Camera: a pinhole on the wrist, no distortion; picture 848 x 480 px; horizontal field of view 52.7 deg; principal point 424.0 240.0 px. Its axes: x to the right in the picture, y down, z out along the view. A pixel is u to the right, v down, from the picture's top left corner.
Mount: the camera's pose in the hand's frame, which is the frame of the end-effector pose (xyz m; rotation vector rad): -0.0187 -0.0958 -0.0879 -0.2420 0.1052 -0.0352
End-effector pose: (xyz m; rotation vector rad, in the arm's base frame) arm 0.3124 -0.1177 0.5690 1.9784 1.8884 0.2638
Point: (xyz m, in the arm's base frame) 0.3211 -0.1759 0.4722
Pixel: 215.7 318.7
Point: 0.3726 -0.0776 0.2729
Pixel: 564.2 109.3
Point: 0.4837 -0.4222 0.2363
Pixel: outside the picture
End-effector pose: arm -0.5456 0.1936 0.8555 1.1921 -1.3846 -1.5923
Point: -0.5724 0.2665 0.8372
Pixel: 109.7 419.9
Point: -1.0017 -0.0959 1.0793
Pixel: outside the picture
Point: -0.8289 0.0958 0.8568
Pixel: 805.9 368.8
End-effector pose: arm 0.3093 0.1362 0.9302 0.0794 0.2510 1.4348
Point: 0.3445 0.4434 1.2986
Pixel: 776.0 341.5
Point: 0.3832 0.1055 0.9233
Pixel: 311.4 196.7
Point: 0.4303 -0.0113 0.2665
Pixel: behind the camera
